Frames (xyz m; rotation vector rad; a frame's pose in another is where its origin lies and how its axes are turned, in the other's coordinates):
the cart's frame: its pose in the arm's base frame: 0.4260 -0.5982 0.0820 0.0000 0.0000 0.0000
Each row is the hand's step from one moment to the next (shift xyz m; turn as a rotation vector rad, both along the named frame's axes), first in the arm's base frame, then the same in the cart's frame.
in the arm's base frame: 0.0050 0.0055 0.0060 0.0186 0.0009 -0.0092
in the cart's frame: 0.0050 0.0055 0.0060 0.0186 0.0009 -0.0092
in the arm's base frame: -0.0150 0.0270 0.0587 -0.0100 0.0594 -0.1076
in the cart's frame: -0.0150 0.0270 0.0587 -0.0100 0.0594 -0.1076
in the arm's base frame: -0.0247 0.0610 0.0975 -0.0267 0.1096 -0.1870
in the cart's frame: -0.0247 0.0610 0.0975 -0.0267 0.1096 -0.1870
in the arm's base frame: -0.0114 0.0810 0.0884 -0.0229 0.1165 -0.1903
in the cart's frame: -0.0114 0.0810 0.0884 -0.0229 0.1165 -0.1903
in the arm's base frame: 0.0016 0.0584 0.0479 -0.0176 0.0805 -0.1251
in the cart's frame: 0.0016 0.0584 0.0479 -0.0176 0.0805 -0.1251
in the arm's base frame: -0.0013 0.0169 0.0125 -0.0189 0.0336 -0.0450
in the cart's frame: -0.0013 0.0169 0.0125 -0.0189 0.0336 -0.0450
